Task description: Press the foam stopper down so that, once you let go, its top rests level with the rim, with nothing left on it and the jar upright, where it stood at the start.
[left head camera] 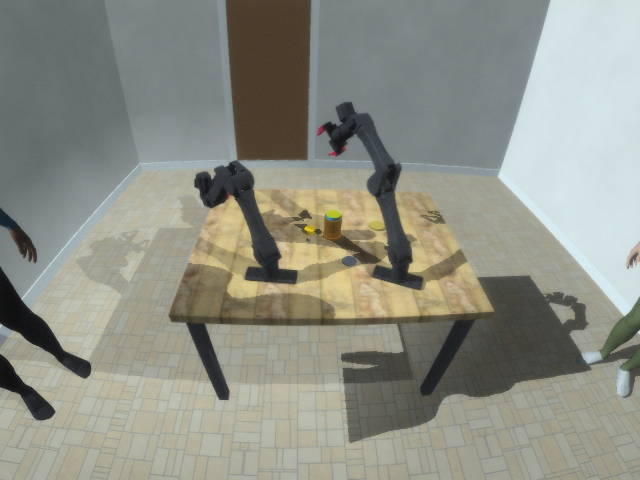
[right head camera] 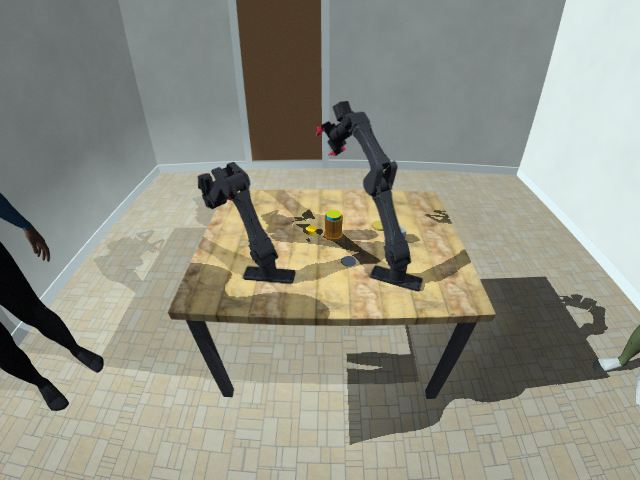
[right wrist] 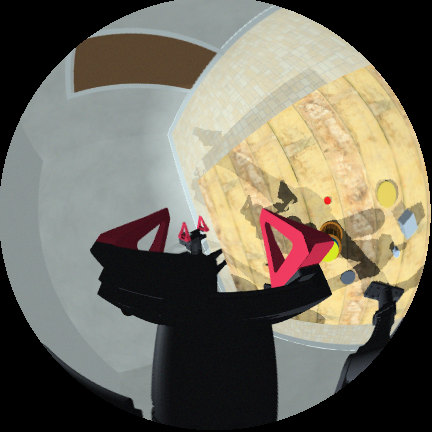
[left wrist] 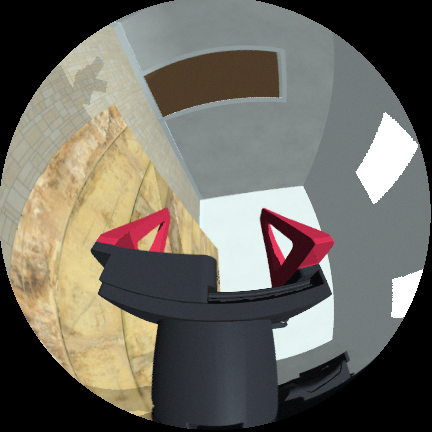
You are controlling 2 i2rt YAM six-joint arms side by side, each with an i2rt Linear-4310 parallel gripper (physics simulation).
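The orange-brown jar stands upright near the middle of the table. A blue band with a yellow-green round top shows at its mouth. The top looks raised above the rim; whether the yellow-green part is the stopper itself or lies on it, I cannot tell. My left gripper is open and empty, raised over the table's left side, away from the jar. My right gripper is open and empty, high above and behind the jar.
A small yellow piece lies left of the jar. A dark grey disc lies in front. A yellow disc and light blue block lie right. People stand at both sides in the left head view.
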